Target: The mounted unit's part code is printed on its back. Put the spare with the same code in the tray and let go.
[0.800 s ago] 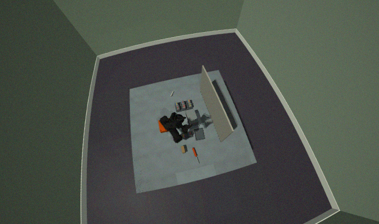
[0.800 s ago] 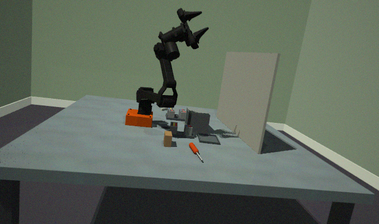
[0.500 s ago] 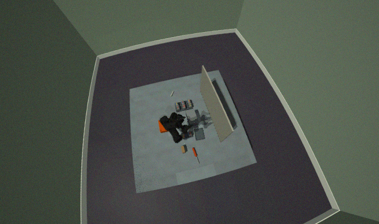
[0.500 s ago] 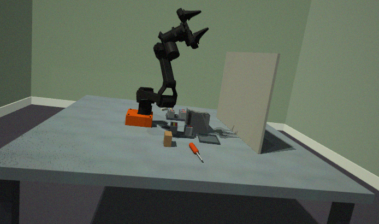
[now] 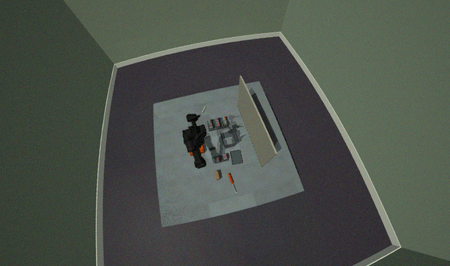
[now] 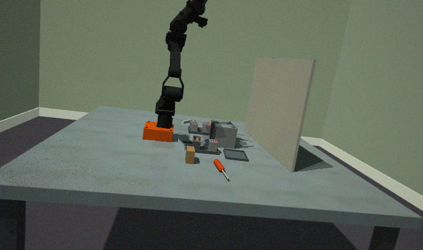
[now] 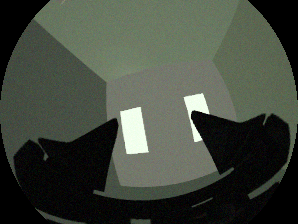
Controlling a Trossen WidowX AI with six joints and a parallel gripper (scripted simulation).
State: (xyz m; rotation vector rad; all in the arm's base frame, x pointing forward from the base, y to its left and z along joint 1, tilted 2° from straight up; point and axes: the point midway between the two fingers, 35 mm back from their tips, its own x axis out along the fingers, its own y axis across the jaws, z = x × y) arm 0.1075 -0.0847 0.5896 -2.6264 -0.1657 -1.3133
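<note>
My gripper tip is now 62 cm above the spare, 35 cm to the right of it and 7 cm short of it. From my gripper tip the other things lie so: tall beige panel 44 cm below, 37 cm ahead, 17 cm to the left; grey mounted unit 62 cm below, 15 cm ahead, 14 cm to the left.
</note>
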